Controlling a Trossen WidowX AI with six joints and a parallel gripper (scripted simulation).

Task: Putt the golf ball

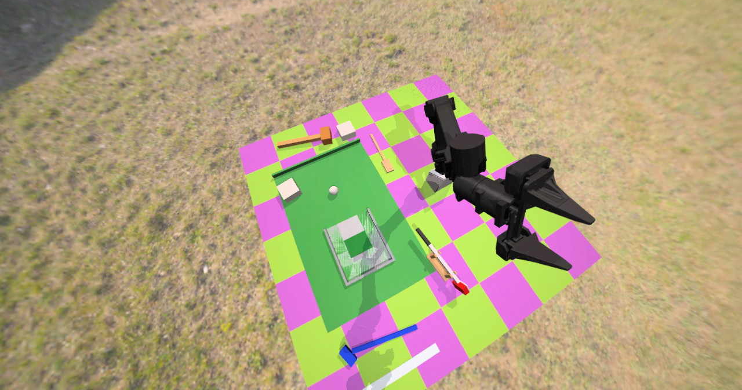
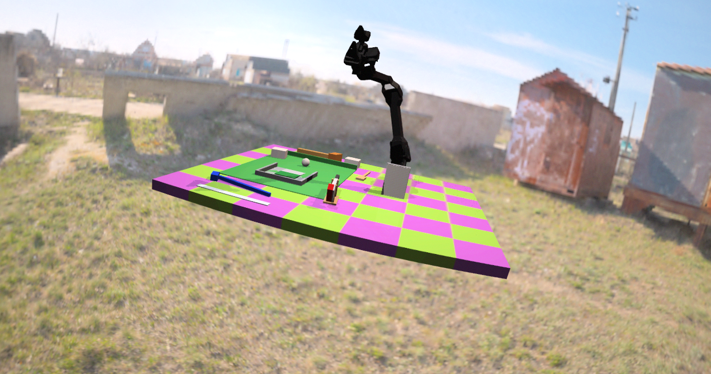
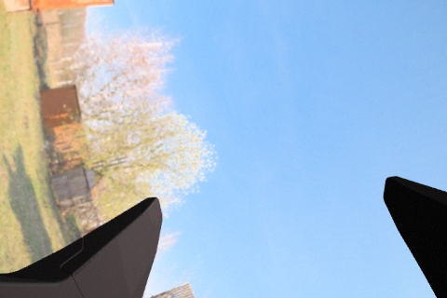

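Now: the tan paddle 3 cm behind my gripper tip, 58 cm to the right of it and 65 cm below it. From my gripper tip the other things lie so: wooden stand (2 cm behind, 1 cm to the right, 62 cm below); then blue putter (33 cm ahead, 13 cm to the left, 64 cm below); then red putter (2 cm behind, 2 cm to the right, 59 cm below).
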